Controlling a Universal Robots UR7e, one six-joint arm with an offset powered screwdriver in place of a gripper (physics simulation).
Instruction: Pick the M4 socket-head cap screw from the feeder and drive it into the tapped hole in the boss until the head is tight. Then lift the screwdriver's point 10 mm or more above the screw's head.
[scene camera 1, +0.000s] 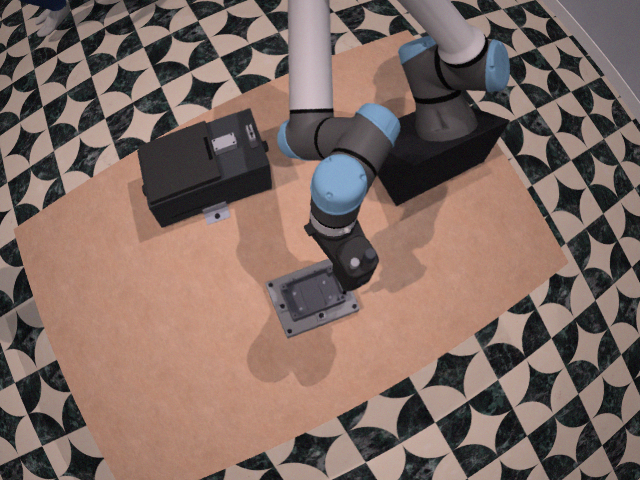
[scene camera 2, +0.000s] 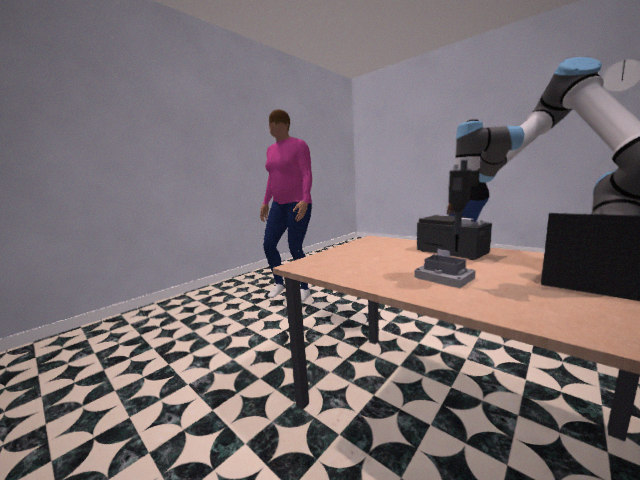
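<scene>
The screwdriver (scene camera 1: 354, 273) (scene camera 2: 458, 246) points straight down over the right rear corner of the grey housing (scene camera 1: 312, 295) (scene camera 2: 443, 265). In scene camera 2 its thin lower end stands a little above the housing's rim, seemingly apart from it. In scene camera 1 its body hides the tip and that corner. The housing sits on a grey base plate (scene camera 1: 305, 323) (scene camera 2: 439, 277). The black screw feeder (scene camera 1: 178, 160) (scene camera 2: 435, 234) stands behind and to the left. The M4 screw and the tapped hole cannot be made out, nor whether a screw is on the tip.
A small bracket (scene camera 1: 216, 213) projects from the feeder's front. The arm's black pedestal (scene camera 1: 439, 165) (scene camera 2: 589, 253) stands on the wooden table (scene camera 1: 170, 351) (scene camera 2: 356, 258). A person in pink (scene camera 2: 289, 170) stands beyond the table; another is partly hidden behind the screwdriver.
</scene>
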